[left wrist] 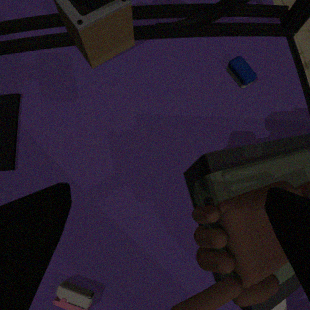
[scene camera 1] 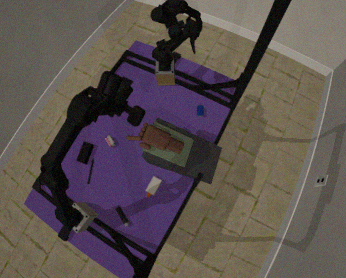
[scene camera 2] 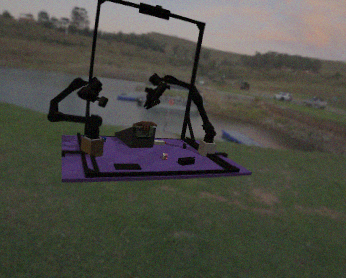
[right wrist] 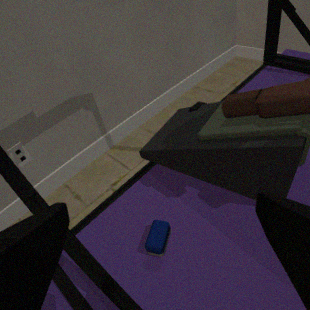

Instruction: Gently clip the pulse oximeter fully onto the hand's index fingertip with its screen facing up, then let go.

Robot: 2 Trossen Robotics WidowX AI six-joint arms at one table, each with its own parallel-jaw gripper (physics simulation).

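Pixels of known places: left gripper, fingertip midpoint: [left wrist: 170,195] [scene camera 1: 133,105] [scene camera 2: 145,108]; right gripper, fingertip midpoint: [scene camera 1: 185,57] [scene camera 2: 99,102] [right wrist: 163,207]; left arm's base, origin of the base link: [scene camera 1: 75,217] [scene camera 2: 208,141]; right arm's base, origin of the base link: [scene camera 1: 164,66] [scene camera 2: 92,137].
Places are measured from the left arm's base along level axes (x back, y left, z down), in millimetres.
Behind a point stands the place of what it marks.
A small white and pink thing with a dark top face [scene camera 1: 110,140] @(x -384, y 134, z 74 mm) [scene camera 2: 165,156] @(x -384, y 163, z 80 mm) [left wrist: 74,295] @(x -389, y 134, z 74 mm), seemingly the pulse oximeter, lies on the purple mat, apart from the hand. The brown hand [scene camera 1: 159,138] @(x -512, y -111, z -80 mm) [scene camera 2: 145,123] @(x -508, y -27, z -90 mm) [left wrist: 245,235] @(x -506, y -59, z -100 mm) [right wrist: 285,100] @(x -543, y -93, z -82 mm) rests on a green pad over a dark wedge; its index finger [scene camera 1: 133,138] [left wrist: 205,299] sticks out to the left in scene camera 1. My left gripper [scene camera 1: 117,112] [scene camera 2: 149,105] @(x -535, y 17, z -206 mm) [left wrist: 170,195] @(x -535, y 17, z -206 mm) is open and empty, high above the mat beside the hand. My right gripper [scene camera 1: 193,49] [scene camera 2: 103,102] @(x -836, y -14, z -203 mm) [right wrist: 163,207] @(x -836, y -14, z -203 mm) is open and empty, raised near its own base.
A blue block [scene camera 1: 200,110] @(x -787, y -150, z 73 mm) [left wrist: 242,70] @(x -783, y -145, z 73 mm) [right wrist: 158,236] @(x -792, y -141, z 73 mm) lies near the wedge [scene camera 1: 207,162] @(x -576, y -330, z 61 mm) [right wrist: 225,160] @(x -623, y -143, z 23 mm). A black box [scene camera 1: 85,152] @(x -253, y 203, z 71 mm) [scene camera 2: 186,161] @(x -262, y 243, z 79 mm), a thin black stick [scene camera 1: 90,171] @(x -193, y 124, z 97 mm), a white box [scene camera 1: 154,185] @(x -342, y -189, z 77 mm) and a dark marker-like thing [scene camera 1: 122,216] @(x -130, y -156, z 80 mm) lie on the mat. Black frame bars border it.
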